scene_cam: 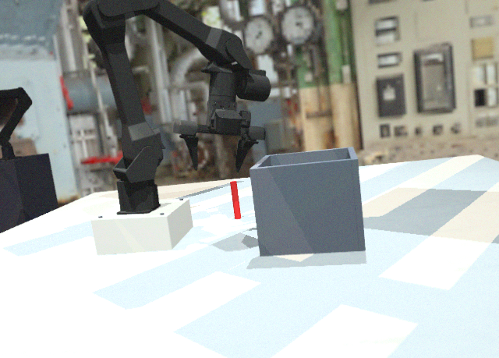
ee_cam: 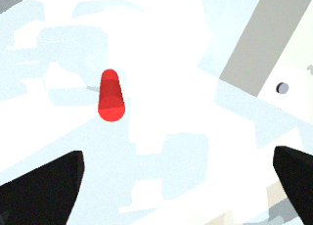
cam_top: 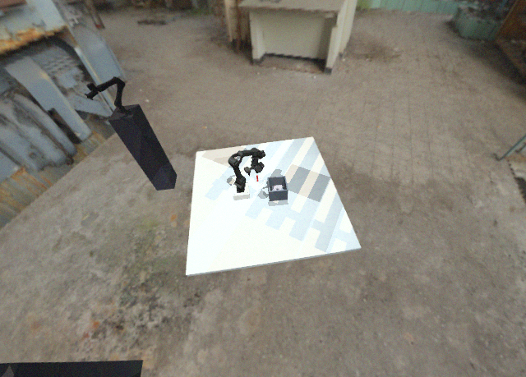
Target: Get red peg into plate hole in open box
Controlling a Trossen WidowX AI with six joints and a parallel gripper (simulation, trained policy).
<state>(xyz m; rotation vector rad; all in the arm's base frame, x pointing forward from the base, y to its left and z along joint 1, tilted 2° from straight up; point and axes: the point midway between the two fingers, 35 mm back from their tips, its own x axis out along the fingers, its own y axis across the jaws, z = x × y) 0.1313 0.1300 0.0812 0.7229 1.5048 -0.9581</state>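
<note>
Now: the red peg 3 cm ahead of my gripper tip and 7 cm below it. From my gripper tip the other things lie so: plate 20 cm ahead, 17 cm to the right, 6 cm below.
</note>
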